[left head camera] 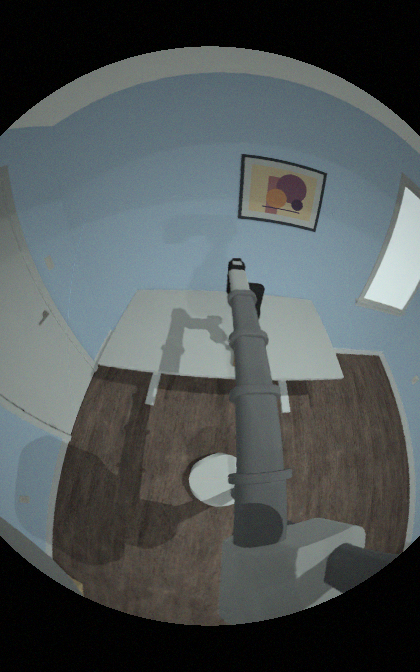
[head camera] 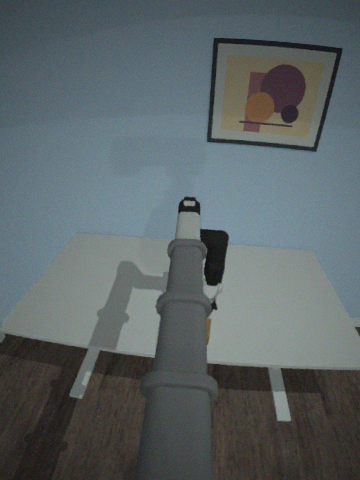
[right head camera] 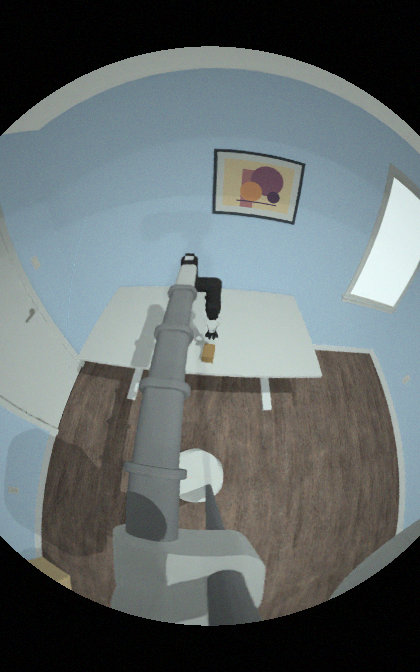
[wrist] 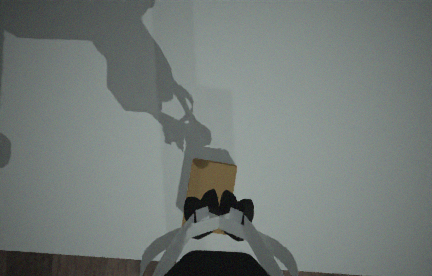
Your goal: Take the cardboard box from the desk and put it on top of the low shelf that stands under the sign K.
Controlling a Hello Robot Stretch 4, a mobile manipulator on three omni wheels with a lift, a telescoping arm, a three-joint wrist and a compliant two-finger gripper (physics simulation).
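Places are measured from the robot's base along level axes (x ahead, y left, z up), in metres.
Pixels of known places: gripper, fingertip midpoint: (wrist: 218,205).
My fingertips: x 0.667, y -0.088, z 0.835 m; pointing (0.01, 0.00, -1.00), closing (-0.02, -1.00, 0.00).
Behind a point stands the place of what it marks.
The cardboard box (head camera: 208,330) {x 0.644, y -0.098, z 0.743 m} (right head camera: 208,353) (wrist: 215,175) {x 0.687, y -0.083, z 0.743 m} is small and orange-brown. It lies on the white desk (head camera: 275,310) {x 0.797, y -0.412, z 0.693 m} (left head camera: 300,340) (right head camera: 270,330) (wrist: 325,125) {x 0.761, y -0.247, z 0.693 m}, near the front edge. My gripper (right head camera: 211,337) (wrist: 218,205) {x 0.667, y -0.088, z 0.835 m} is shut, with its black fingertips together and no box between them. In the wrist view the fingertips overlap the near part of the box; in the right head view they are just behind it, above the desk. The arm hides most of the box in the head view. The low shelf and the sign K do not show.
A round white object (left head camera: 212,479) (right head camera: 201,475) is on the wood floor below the arm. A framed picture (head camera: 260,107) {x 1.309, y -0.307, z 1.464 m} hangs on the blue wall behind the desk. A door (left head camera: 30,340) is at the left. A tan object (right head camera: 52,572) shows at the lower left.
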